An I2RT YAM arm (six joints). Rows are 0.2 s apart.
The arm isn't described. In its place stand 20 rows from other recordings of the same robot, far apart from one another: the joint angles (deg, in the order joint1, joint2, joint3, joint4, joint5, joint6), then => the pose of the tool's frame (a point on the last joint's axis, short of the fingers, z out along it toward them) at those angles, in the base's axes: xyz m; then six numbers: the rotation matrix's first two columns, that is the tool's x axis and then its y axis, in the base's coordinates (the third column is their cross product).
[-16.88, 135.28, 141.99, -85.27, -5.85, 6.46] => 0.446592 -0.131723 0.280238 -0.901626 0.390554 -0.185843 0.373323 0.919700 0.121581
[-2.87, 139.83, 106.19, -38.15, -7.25, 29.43] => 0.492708 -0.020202 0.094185 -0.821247 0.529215 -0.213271 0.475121 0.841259 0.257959
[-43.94, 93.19, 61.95, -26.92, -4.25, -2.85] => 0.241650 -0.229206 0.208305 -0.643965 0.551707 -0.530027 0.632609 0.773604 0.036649
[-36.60, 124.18, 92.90, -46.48, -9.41, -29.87] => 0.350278 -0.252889 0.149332 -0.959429 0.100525 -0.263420 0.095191 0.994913 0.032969
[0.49, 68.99, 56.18, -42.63, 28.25, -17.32] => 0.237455 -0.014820 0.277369 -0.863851 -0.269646 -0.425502 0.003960 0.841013 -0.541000
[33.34, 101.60, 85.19, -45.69, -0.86, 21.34] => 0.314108 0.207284 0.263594 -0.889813 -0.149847 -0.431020 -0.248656 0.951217 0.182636
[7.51, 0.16, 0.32, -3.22, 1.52, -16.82] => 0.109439 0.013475 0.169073 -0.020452 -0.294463 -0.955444 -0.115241 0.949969 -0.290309
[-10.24, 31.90, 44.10, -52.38, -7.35, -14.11] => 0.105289 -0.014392 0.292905 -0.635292 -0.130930 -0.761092 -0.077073 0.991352 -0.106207
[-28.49, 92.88, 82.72, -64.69, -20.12, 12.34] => 0.281009 -0.138579 0.289316 -0.749919 0.635324 -0.184350 0.541664 0.749691 0.380214
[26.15, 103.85, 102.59, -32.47, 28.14, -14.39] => 0.381812 0.168757 0.365902 -0.473724 -0.476722 -0.740487 -0.159268 0.873331 -0.460355
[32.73, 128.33, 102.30, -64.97, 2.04, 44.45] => 0.360980 0.230506 0.157434 -0.979187 0.202579 -0.012466 0.202911 0.978474 -0.037629
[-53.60, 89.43, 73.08, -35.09, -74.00, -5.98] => 0.218387 -0.238545 0.300556 -0.447572 0.558681 -0.698251 -0.181325 0.707907 0.682634
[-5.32, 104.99, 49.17, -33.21, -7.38, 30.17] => 0.276640 -0.021168 0.090254 -0.815568 0.576505 0.049910 0.577953 0.807267 0.119541
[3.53, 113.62, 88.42, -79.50, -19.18, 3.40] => 0.344320 0.032959 0.201257 -0.962247 -0.003238 0.272158 0.082269 0.949696 0.302174
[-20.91, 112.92, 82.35, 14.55, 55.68, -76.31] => 0.414254 -0.189746 0.257753 -0.977003 -0.213140 -0.006027 -0.027349 0.153294 -0.987802
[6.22, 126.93, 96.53, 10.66, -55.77, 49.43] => 0.502614 0.084387 0.220550 -0.852319 0.336932 -0.400036 -0.287731 0.336655 0.896590
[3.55, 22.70, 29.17, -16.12, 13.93, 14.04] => 0.120444 -0.001114 0.284409 -0.119424 0.228508 -0.966189 0.212084 0.956563 0.200018
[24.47, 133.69, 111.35, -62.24, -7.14, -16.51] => 0.418763 0.195439 0.157933 -0.748913 -0.650632 -0.125726 -0.661805 0.744035 0.091794
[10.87, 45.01, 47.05, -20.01, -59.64, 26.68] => 0.154842 0.061013 0.340512 -0.675443 0.101386 -0.730410 -0.669351 0.331335 0.664971
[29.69, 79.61, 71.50, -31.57, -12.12, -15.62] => 0.263117 0.158623 0.328537 -0.366002 -0.511717 -0.777296 -0.750924 0.655753 -0.078117
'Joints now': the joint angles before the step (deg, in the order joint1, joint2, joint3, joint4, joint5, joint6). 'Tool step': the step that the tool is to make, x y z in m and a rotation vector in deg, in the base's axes. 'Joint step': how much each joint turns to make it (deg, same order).
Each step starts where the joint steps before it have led.
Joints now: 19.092, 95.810, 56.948, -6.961, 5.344, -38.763
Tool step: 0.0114, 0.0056, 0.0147, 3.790, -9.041, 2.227
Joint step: 0.046, -0.008, 0.127, 9.723, -2.053, -0.960
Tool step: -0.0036, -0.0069, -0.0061, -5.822, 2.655, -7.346
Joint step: -0.005, 0.027, 0.097, -4.616, 8.630, 0.914
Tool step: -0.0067, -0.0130, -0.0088, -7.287, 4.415, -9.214
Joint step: -0.690, 0.087, 0.003, -7.067, 9.929, 2.084
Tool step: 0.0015, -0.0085, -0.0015, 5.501, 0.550, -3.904
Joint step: -1.652, 0.009, 0.003, -0.841, -2.522, 5.650
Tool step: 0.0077, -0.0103, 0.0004, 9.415, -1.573, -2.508
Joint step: -2.591, 0.404, 0.001, 2.760, -6.418, 6.041
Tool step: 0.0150, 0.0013, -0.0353, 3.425, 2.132, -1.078
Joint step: -0.614, 7.110, 0.088, 5.165, -2.494, 3.014
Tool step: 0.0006, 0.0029, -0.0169, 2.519, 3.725, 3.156
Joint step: -0.023, 2.663, -0.003, -0.328, -4.591, -0.262
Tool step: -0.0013, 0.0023, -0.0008, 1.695, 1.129, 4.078
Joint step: 0.006, 0.002, 0.006, -0.572, -4.040, -1.985
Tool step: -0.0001, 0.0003, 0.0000, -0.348, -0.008, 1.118
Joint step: 0.008, -0.001, 0.015, -0.060, -0.423, -1.081
